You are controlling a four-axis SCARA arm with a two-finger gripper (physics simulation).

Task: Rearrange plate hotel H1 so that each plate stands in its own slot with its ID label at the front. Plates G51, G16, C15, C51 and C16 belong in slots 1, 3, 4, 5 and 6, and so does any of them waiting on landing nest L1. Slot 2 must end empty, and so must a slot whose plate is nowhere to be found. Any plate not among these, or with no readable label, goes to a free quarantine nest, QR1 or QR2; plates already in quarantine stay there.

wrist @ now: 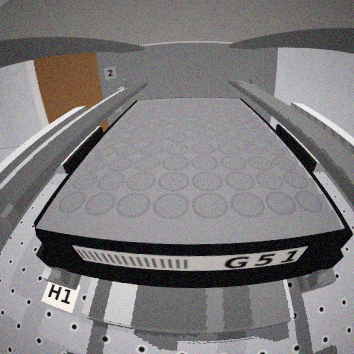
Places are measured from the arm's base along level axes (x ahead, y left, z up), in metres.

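Pixels of known places: gripper, fingertip midpoint: (188, 111).
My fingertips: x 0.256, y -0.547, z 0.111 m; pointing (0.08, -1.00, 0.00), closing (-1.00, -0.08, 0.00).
Note:
For each thing: its middle in the pictures, then the offset to it from my fingertips. "spot": a spot on its surface instead. Level surfaces: height alone.
- Plate G51, body centre: (189, 139) 0.002 m back, 0.026 m left, 0.006 m down
- hotel's tag H1, surface spot: (60, 296) spot: 0.089 m ahead, 0.091 m left, 0.098 m down
- small tag 2, surface spot: (110, 73) spot: 0.062 m ahead, 0.034 m right, 0.025 m up
- perforated light deck, its level: 0.098 m down
Plate G51 (172, 185) lies flat in the middle of the wrist view. It is grey on top with rows of faint circles, and has a black rim. Its white label (192, 261) faces the front, with a barcode at the left and "G51" at the right. My gripper (188, 111) is open, with its black pads beside the plate's left and right edges. The pads are not closed on the plate. Any small gap between pads and rim is hard to judge. The hotel's tag "H1" (60, 296) shows at the lower left. The plate's slot number cannot be told.
A small tag "2" (110, 73) is on the grey surface behind at the upper left. A brown panel (69, 87) stands left of it. Long grey bars run along both sides of the plate. A perforated light deck (30, 327) shows below and in front.

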